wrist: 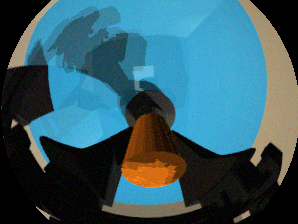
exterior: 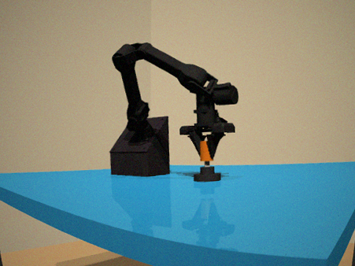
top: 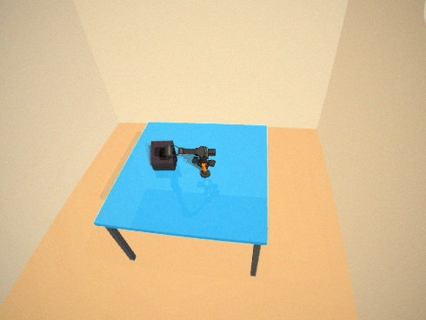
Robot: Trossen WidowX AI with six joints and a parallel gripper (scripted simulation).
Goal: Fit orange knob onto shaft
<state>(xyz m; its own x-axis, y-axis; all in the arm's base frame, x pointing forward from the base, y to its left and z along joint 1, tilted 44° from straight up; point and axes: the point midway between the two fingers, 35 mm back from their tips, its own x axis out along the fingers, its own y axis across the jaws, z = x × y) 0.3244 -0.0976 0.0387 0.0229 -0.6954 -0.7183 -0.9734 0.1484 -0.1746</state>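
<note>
Now: gripper tip 30 mm below the orange knob. Also, from my gripper tip: round pedestal (40 mm below).
</note>
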